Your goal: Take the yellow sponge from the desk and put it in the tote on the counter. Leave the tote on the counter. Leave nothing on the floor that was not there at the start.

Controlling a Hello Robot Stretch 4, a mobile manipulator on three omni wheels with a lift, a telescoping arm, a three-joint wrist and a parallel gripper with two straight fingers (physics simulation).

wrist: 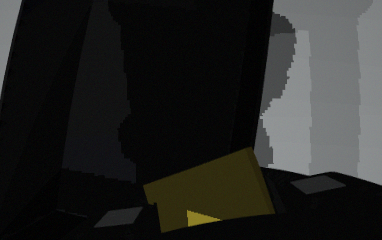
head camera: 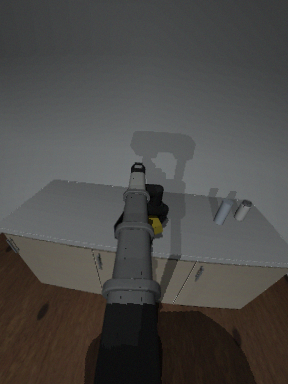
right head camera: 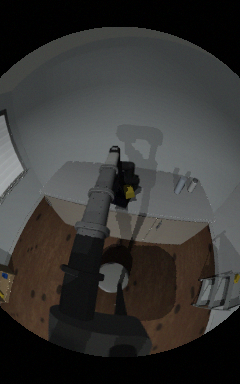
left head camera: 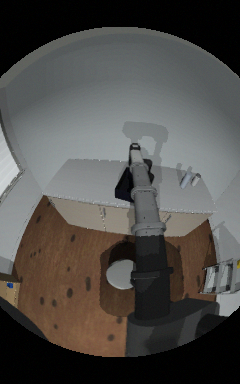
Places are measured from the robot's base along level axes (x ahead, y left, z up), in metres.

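Pixels of known places: gripper, fingertip midpoint: [wrist: 214, 190]; robot's base at its link origin: [right head camera: 111, 276] [left head camera: 122, 273].
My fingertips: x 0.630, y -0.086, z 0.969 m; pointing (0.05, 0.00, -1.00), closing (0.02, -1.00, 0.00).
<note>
For each thing: its top centre in the pictures, then the offset to it from my fingertips. Level surfaces: height alone.
- yellow sponge at its top centre: [head camera: 154, 218] [right head camera: 128, 186] 0.072 m up, 0.023 m back, 0.004 m right
- dark tote at its top centre: [wrist: 119, 88] [head camera: 141, 212] [right head camera: 120, 182] [left head camera: 132, 178] 0.014 m up, 0.085 m ahead, 0.056 m left
- pale counter at its surface level: 0.086 m down
- bluish cylinder at its top centre: [head camera: 228, 201] [right head camera: 183, 177] [left head camera: 188, 173] 0.084 m up, 0.137 m ahead, 0.478 m right
- pale can at its top centre: [head camera: 247, 202] [right head camera: 195, 179] [left head camera: 198, 174] 0.062 m up, 0.175 m ahead, 0.654 m right
A yellow sponge [head camera: 156, 226] [right head camera: 130, 192] [wrist: 210, 187] is held at a tilt between the fingers of my gripper [wrist: 214, 190], which is shut on it. In the head view and right head view the arm and wrist hide part of the gripper. The dark tote [head camera: 119, 223] [left head camera: 123, 191] [right head camera: 120, 202] [wrist: 250, 75] stands on the pale counter [head camera: 65, 210] [left head camera: 75, 180] [right head camera: 70, 180] [wrist: 371, 110]. In the wrist view the sponge overlaps the tote's lower right part, and the tote's right wall runs up behind it. The arm hides much of the tote in the head view.
A bluish cylinder [head camera: 223, 212] [left head camera: 186, 179] [right head camera: 180, 185] and a pale can [head camera: 243, 210] [left head camera: 196, 180] [right head camera: 193, 185] stand right on the counter. A grey rack is at the far right. A pale round disc [left head camera: 120, 274] [right head camera: 113, 278] shows in front of the counter.
</note>
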